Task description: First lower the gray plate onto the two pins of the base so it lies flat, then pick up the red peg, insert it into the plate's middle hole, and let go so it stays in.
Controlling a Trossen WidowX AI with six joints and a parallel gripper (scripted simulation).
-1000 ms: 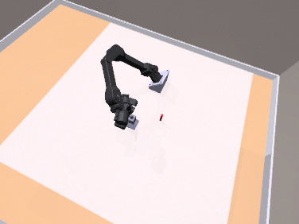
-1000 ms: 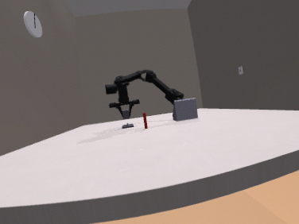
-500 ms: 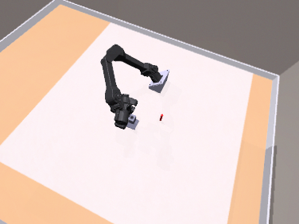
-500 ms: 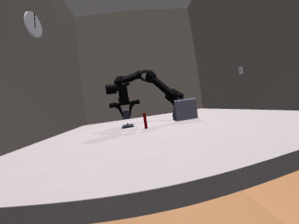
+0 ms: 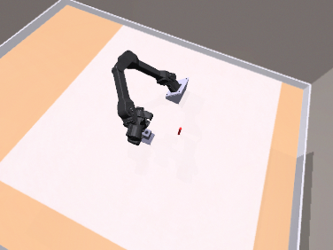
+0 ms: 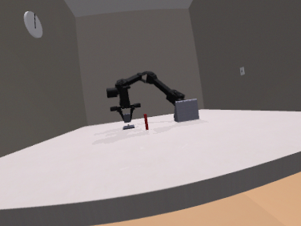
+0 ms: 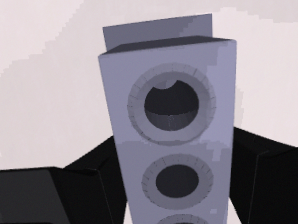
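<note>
The gray base is 40 mm below my gripper tip. Round my gripper tip: gray plate 30 mm above; red peg 120 mm behind, 170 mm to the left.
</note>
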